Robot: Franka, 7 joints.
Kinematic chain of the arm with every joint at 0, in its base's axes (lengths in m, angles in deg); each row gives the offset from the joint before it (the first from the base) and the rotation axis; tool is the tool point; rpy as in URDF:
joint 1: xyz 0 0 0.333 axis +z
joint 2: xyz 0 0 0 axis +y
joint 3: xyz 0 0 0.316 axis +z
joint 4: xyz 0.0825 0 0 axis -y
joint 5: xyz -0.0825 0 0.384 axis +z
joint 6: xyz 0 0 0 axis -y
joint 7: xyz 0.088 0 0 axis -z
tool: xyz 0 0 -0.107 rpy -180 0 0
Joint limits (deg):
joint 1: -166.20..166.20
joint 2: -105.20..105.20
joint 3: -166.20..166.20
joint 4: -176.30..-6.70
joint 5: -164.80..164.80
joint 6: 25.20..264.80
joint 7: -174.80..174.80
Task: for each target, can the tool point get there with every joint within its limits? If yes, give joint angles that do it. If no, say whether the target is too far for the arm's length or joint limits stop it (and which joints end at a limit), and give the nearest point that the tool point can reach.
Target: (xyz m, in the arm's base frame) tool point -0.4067 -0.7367 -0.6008
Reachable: no: too far | nearest point -0.2875 -0.5207 -0.2599 | short by 0.421 m
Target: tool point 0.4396 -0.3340 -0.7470
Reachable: no: too far | nearest point 0.3445 -0.2618 -0.3393 | short by 0.425 m
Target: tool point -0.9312 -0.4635 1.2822
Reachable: no: too far | nearest point -0.5673 -0.2824 0.9113 | short by 0.550 m
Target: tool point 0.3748 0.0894 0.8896
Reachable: yes | joints -41.64 -8.64 58.78 -86.52 44.12 242.41 84.63
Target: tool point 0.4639 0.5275 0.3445
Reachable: yes | joints 69.59 55.72 -34.50 -87.93 1.14 238.67 -14.52
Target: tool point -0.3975 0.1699 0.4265
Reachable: yes | joints -80.93 24.17 -109.92 -142.12 94.69 192.71 -142.70
